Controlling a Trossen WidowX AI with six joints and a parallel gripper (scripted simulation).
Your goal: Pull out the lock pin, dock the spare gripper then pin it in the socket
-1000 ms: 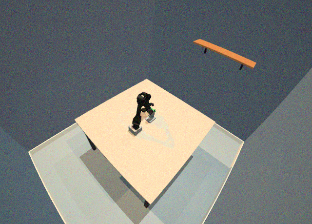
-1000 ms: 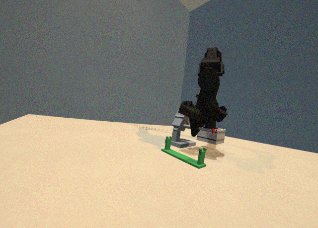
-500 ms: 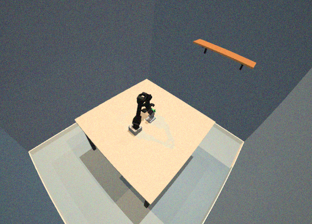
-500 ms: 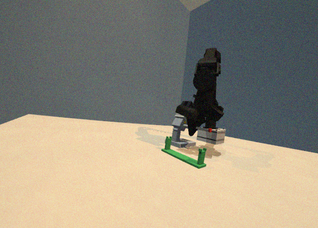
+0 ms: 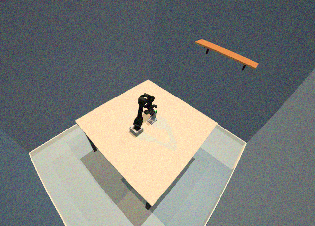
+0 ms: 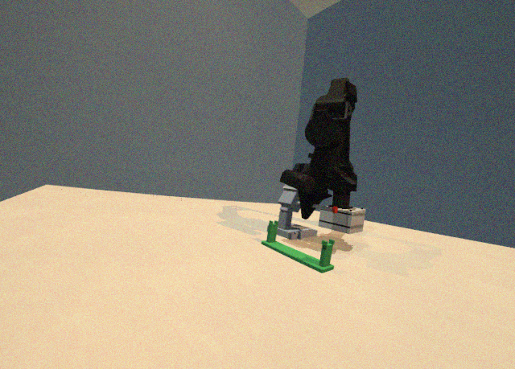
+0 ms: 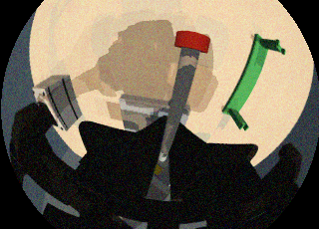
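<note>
The grey mount is 10 mm behind my gripper tip and 40 mm to the right of it. The rest, counted from my gripper tip: spare gripper: 20 mm behind, 50 mm to the right, 70 mm above; green cradle: 110 mm ahead, 70 mm to the left, 30 mm below.
</note>
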